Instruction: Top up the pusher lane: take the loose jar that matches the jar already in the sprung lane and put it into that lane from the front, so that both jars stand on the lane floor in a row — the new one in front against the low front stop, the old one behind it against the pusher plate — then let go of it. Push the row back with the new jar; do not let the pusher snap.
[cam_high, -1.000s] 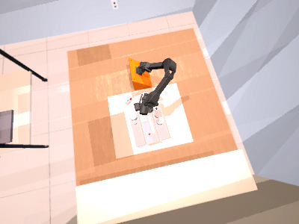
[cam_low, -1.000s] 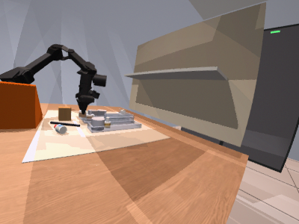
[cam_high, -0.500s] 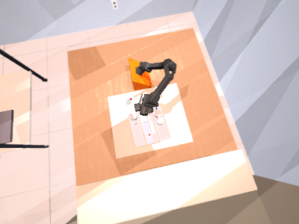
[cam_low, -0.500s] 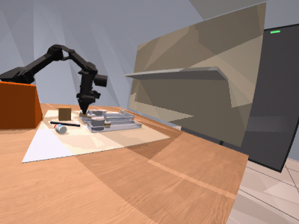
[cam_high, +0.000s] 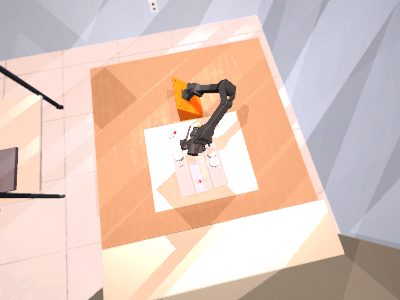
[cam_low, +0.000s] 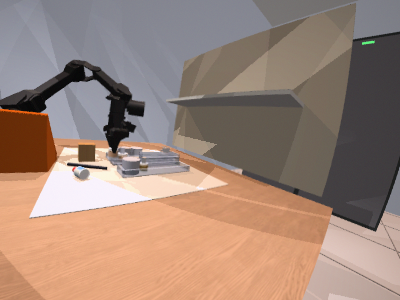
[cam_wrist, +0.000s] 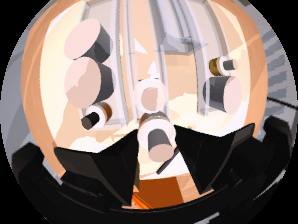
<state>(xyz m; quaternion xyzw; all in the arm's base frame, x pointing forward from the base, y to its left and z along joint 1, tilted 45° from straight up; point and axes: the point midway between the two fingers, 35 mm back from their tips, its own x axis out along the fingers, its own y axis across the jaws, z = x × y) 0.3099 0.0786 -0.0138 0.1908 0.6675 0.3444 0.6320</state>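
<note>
Right now my gripper tip is 10 cm past the brown box, 4 cm to the right of it and 1 cm above it. From my gripper tip the other things lie so: jar (15 cm to the right, 10 cm behind, 3 cm below); black pen (9 cm behind, 6 cm to the right, 4 cm below); shelf panel (52 cm ahead, 32 cm above, 7 cm to the left).
</note>
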